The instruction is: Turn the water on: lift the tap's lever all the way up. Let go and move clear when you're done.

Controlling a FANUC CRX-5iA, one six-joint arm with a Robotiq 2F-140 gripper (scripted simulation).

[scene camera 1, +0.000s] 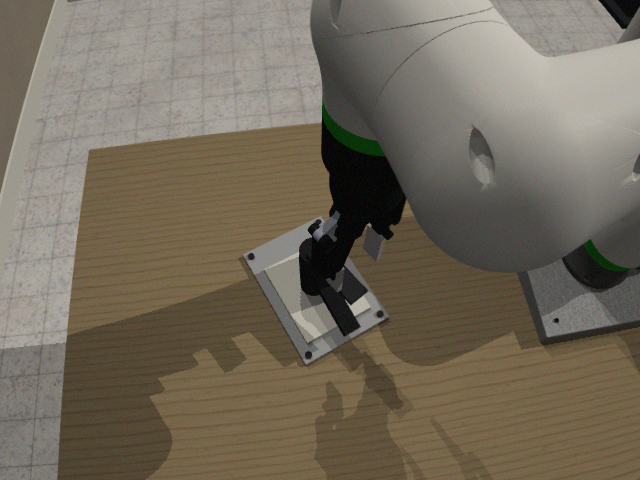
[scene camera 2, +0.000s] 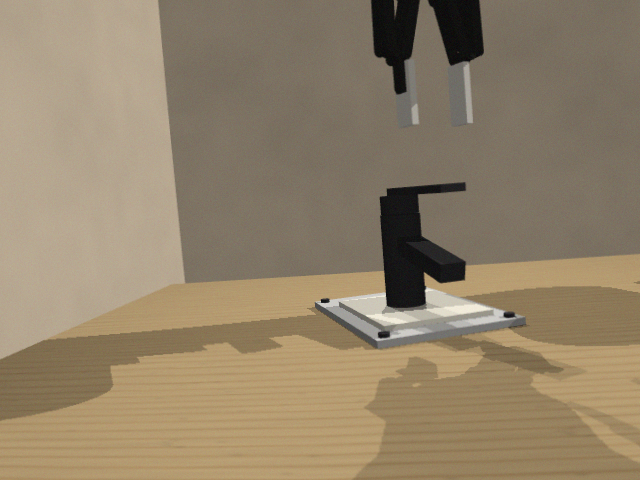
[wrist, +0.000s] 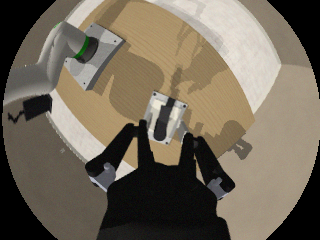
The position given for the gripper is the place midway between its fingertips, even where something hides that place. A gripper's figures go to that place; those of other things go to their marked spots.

Labels:
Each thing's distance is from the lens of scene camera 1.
gripper point(scene camera 1: 352, 268): 64 cm
black tap point(scene camera 1: 297, 286): 85 cm

